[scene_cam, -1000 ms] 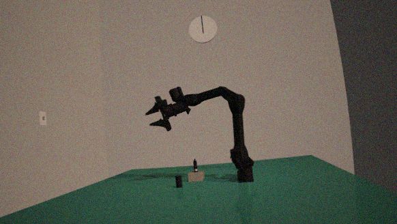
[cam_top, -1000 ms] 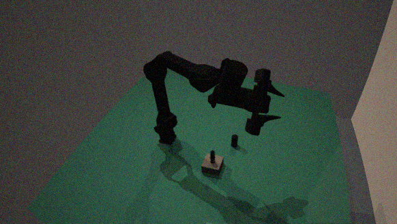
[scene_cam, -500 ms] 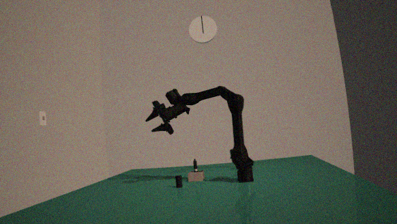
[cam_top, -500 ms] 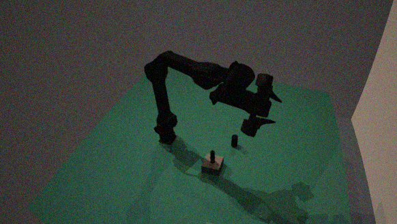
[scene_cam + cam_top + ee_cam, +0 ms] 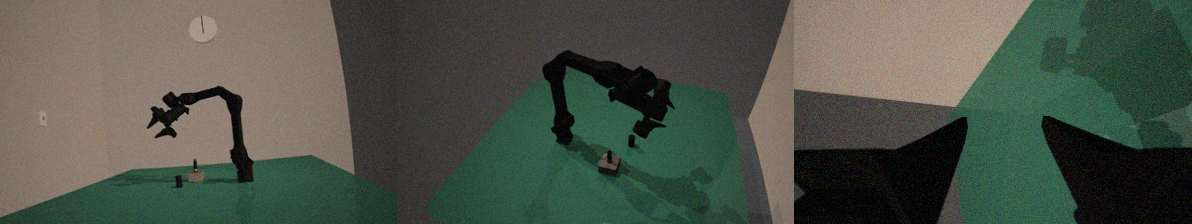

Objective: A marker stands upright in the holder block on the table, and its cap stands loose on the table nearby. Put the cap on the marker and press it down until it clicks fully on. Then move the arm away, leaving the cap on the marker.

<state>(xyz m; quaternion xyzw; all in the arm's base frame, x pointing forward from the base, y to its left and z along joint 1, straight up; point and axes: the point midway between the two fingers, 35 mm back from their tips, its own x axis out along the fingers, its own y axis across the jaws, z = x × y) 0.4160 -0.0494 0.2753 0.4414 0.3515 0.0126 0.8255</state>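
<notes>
My gripper tip is now 140 mm past the dark cap, 80 mm to the right of it and 230 mm above it. Also, from my gripper tip: tan holder block 190 mm behind, 60 mm to the right, 240 mm below.
</notes>
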